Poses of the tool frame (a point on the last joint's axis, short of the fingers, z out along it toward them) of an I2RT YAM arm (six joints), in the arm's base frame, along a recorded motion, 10 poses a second.
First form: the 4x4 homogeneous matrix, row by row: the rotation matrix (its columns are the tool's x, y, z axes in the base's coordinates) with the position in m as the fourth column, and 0 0 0 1 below. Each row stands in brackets.
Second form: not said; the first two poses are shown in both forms.
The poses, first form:
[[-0.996 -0.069 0.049 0.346], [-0.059 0.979 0.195 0.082], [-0.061 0.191 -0.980 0.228], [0 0 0 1]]
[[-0.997 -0.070 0.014 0.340], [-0.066 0.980 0.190 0.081], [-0.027 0.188 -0.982 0.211], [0 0 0 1]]
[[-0.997 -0.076 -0.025 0.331], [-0.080 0.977 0.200 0.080], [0.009 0.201 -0.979 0.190], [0 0 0 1]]
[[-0.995 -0.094 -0.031 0.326], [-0.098 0.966 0.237 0.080], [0.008 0.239 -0.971 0.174], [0 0 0 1]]
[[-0.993 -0.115 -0.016 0.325], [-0.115 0.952 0.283 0.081], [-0.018 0.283 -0.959 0.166], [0 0 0 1]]
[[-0.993 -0.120 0.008 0.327], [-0.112 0.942 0.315 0.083], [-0.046 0.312 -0.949 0.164], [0 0 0 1]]
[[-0.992 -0.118 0.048 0.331], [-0.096 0.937 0.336 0.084], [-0.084 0.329 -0.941 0.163], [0 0 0 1]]
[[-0.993 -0.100 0.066 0.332], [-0.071 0.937 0.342 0.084], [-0.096 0.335 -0.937 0.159], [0 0 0 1]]
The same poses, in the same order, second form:
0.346 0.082 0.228; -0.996 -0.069 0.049; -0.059 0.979 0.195; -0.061 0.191 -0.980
0.340 0.081 0.211; -0.997 -0.070 0.014; -0.066 0.980 0.190; -0.027 0.188 -0.982
0.331 0.080 0.190; -0.997 -0.076 -0.025; -0.080 0.977 0.200; 0.009 0.201 -0.979
0.326 0.080 0.174; -0.995 -0.094 -0.031; -0.098 0.966 0.237; 0.008 0.239 -0.971
0.325 0.081 0.166; -0.993 -0.115 -0.016; -0.115 0.952 0.283; -0.018 0.283 -0.959
0.327 0.083 0.164; -0.993 -0.120 0.008; -0.112 0.942 0.315; -0.046 0.312 -0.949
0.331 0.084 0.163; -0.992 -0.118 0.048; -0.096 0.937 0.336; -0.084 0.329 -0.941
0.332 0.084 0.159; -0.993 -0.100 0.066; -0.071 0.937 0.342; -0.096 0.335 -0.937

